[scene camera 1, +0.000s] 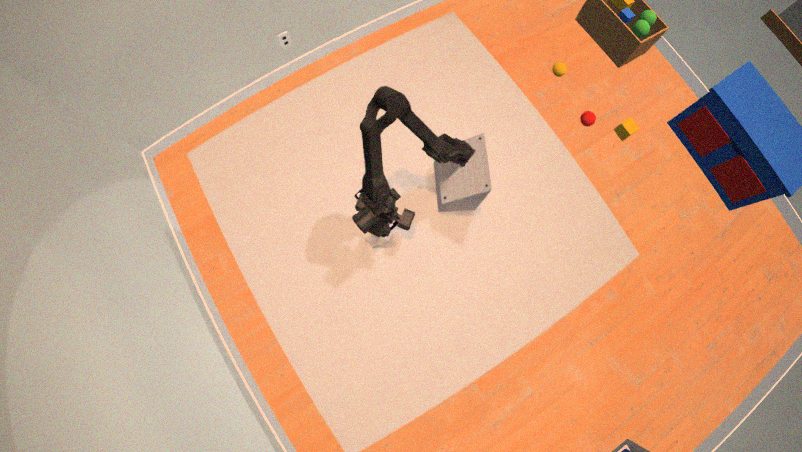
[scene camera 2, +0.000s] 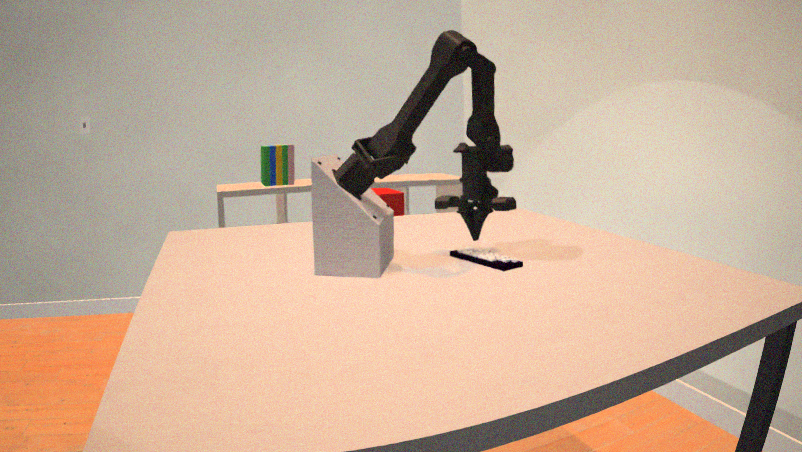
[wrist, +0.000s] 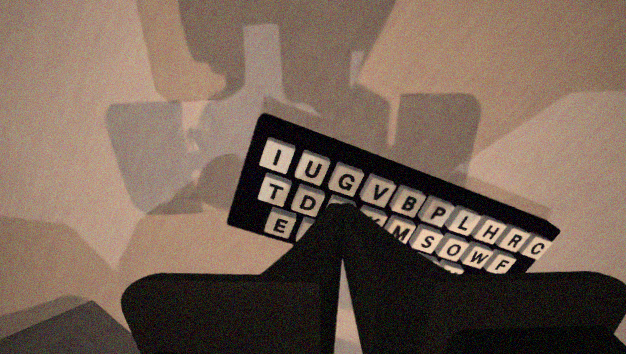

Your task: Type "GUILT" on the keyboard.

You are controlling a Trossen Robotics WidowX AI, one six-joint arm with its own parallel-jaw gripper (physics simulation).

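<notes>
A black keyboard with white letter keys lies on the table, slanted in the wrist view. The I key, U key and G key stand in its top row at the left. The T key is below the I key. The L key is further right in the top row. My gripper is shut and empty, pointing down. Its tips are above the keyboard, apart from it, and in the wrist view they show just below the G key. The fingers hide several keys of the lower rows.
The arm's grey base block stands on the table. Behind the table in scene camera 2 are a low shelf with coloured books and a red box. A wooden box and a blue bin stand beyond the table.
</notes>
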